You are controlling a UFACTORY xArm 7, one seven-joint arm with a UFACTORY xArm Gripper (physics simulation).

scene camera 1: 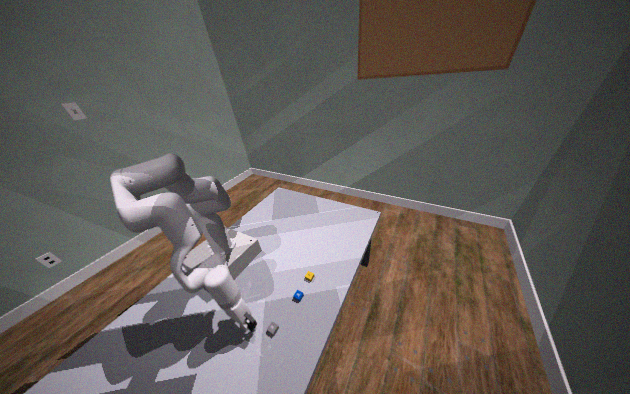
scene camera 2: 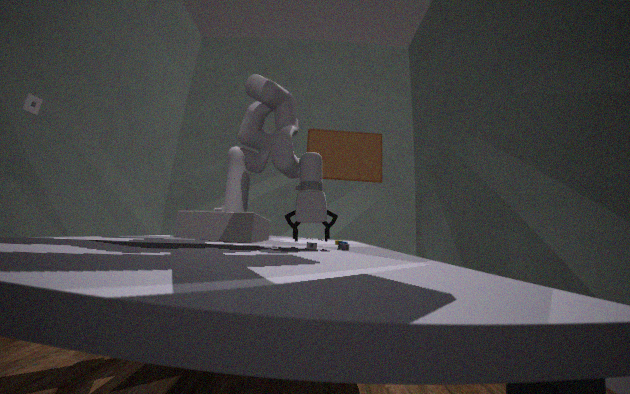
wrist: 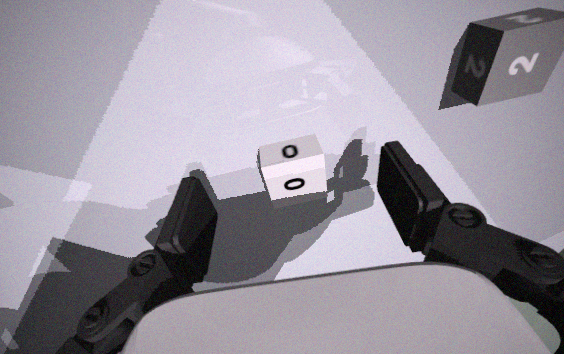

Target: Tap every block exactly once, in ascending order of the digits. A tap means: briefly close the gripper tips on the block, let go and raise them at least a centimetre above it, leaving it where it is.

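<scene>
A white block with the digit 0 stands on the table; it cannot be made out clearly in scene camera 1. My gripper is open and empty. Its fingertips are on either side of the 0 block in the wrist view and look a little above it in scene camera 2. A grey block with the digit 2 stands to the right in the wrist view. A blue block and a yellow block stand farther off; their digits are too small to read.
The blocks stand on the pale table, which is crossed by shadows. The arm's base box stands behind the gripper in scene camera 2. The blue and yellow blocks lie toward the table's right edge in scene camera 1.
</scene>
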